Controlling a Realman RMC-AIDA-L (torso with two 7-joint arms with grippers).
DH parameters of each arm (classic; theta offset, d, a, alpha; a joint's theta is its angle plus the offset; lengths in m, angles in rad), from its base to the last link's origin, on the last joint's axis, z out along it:
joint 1: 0 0.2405 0 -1.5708
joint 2: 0 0 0 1.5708
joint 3: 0 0.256 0 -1.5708
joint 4: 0 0 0 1.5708
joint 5: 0 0.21 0 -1.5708
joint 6: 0 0 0 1.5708
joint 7: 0 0.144 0 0
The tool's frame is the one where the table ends.
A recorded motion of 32 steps. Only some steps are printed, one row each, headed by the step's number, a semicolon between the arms.
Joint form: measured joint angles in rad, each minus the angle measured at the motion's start. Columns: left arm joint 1, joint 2, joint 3, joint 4, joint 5, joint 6, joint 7; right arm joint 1, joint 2, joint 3, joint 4, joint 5, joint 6, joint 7.
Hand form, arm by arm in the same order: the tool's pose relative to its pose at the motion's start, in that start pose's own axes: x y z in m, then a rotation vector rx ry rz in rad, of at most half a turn. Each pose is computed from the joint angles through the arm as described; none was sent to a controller.
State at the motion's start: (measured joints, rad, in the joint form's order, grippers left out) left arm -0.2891 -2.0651 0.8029 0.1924 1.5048 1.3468 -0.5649; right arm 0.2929 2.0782 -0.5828 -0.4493 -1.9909 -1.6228 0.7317
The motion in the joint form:
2: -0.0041 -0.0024 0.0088 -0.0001 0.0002 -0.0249 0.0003; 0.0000 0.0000 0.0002 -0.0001 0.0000 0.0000 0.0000
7: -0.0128 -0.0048 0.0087 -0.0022 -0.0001 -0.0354 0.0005; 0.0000 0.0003 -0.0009 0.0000 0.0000 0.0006 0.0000
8: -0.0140 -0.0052 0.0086 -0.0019 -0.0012 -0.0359 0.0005; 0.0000 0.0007 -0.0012 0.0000 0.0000 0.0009 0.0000
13: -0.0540 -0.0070 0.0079 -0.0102 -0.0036 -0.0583 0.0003; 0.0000 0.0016 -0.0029 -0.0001 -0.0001 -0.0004 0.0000
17: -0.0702 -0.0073 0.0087 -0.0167 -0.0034 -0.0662 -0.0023; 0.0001 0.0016 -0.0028 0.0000 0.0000 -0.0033 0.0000
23: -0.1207 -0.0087 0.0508 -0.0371 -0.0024 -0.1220 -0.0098; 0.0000 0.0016 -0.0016 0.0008 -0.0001 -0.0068 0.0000
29: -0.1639 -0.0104 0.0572 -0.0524 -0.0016 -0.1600 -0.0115; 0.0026 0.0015 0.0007 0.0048 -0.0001 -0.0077 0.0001
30: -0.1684 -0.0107 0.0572 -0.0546 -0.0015 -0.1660 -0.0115; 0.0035 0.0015 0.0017 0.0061 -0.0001 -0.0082 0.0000
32: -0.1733 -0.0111 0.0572 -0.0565 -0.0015 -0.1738 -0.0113; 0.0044 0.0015 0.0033 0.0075 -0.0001 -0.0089 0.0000
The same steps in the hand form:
2: -0.0025 -0.0002 0.0023 0.0019 -0.0209 0.0031; 0.0000 0.0000 0.0000 0.0002 0.0000 -0.0001
7: -0.0018 -0.0008 0.0058 0.0017 -0.0242 0.0051; 0.0001 0.0001 0.0002 -0.0005 0.0005 0.0000
8: -0.0015 -0.0010 0.0063 0.0022 -0.0232 0.0056; 0.0001 0.0002 0.0004 -0.0008 0.0005 0.0002
13: 0.0053 -0.0054 0.0194 -0.0076 -0.0209 0.0216; 0.0000 0.0008 0.0008 -0.0036 -0.0005 0.0004
17: 0.0076 -0.0063 0.0245 -0.0145 -0.0210 0.0236; -0.0003 0.0010 0.0009 -0.0054 -0.0028 0.0004
23: 0.0094 -0.0055 0.0414 -0.0536 -0.0630 0.0433; -0.0006 0.0014 0.0008 -0.0068 -0.0060 0.0014
29: 0.0141 -0.0079 0.0549 -0.0655 -0.0792 0.0597; -0.0010 0.0013 0.0016 -0.0075 -0.0095 0.0033
30: 0.0143 -0.0082 0.0563 -0.0652 -0.0825 0.0608; -0.0012 0.0013 0.0018 -0.0077 -0.0109 0.0039
32: 0.0145 -0.0087 0.0579 -0.0640 -0.0868 0.0628; -0.0014 0.0012 0.0020 -0.0075 -0.0127 0.0046

